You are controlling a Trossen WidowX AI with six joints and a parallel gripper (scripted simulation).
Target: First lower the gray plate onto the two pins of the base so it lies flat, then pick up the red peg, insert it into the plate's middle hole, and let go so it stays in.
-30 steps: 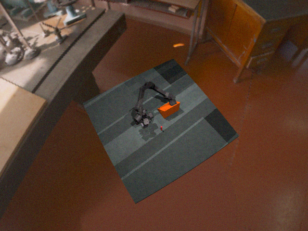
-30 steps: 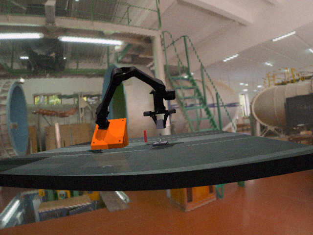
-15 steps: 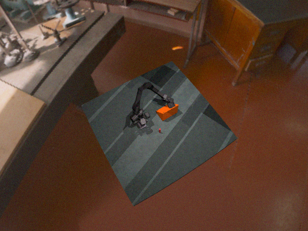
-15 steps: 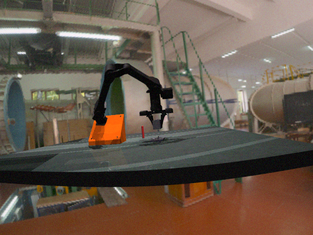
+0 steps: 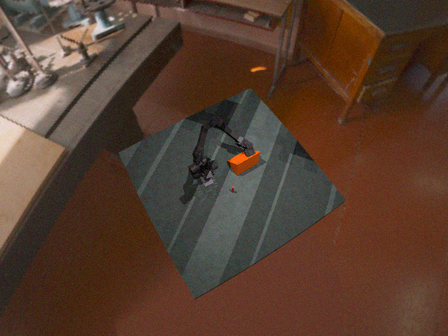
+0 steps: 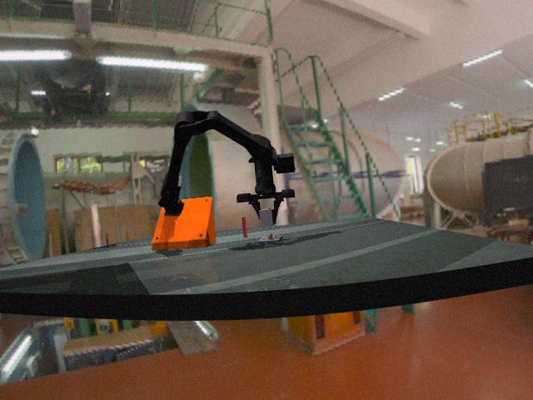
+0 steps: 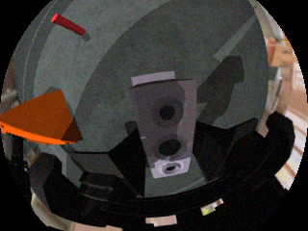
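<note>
The base is 5 cm below my gripper tip. Round my gripper tip: gray plate: 3 cm above; red peg: 18 cm to the left, 13 cm behind, 2 cm below.
</note>
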